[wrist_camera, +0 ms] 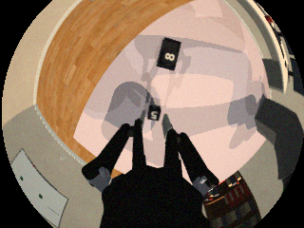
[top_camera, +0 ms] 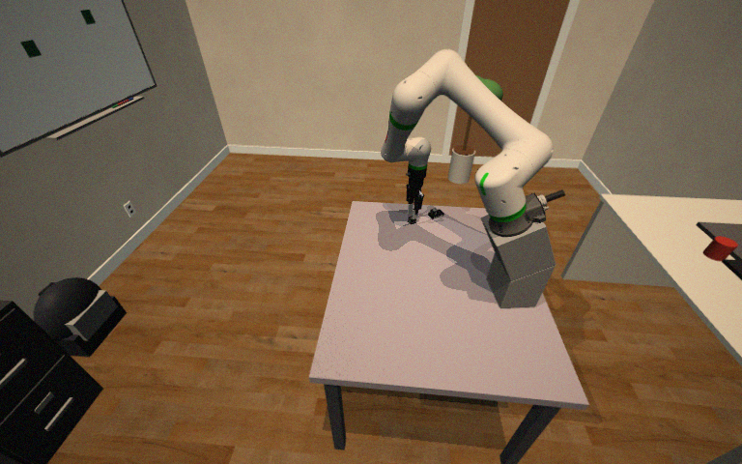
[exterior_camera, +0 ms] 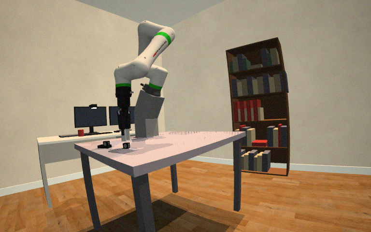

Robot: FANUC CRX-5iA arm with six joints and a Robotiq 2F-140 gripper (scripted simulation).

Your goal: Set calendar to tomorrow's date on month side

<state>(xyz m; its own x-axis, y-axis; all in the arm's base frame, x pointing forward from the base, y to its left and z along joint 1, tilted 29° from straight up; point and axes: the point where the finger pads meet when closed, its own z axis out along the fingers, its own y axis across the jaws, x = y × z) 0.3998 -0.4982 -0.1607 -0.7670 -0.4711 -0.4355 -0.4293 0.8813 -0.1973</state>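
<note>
Right now the black digit cube is 60 mm below my hand.
</note>
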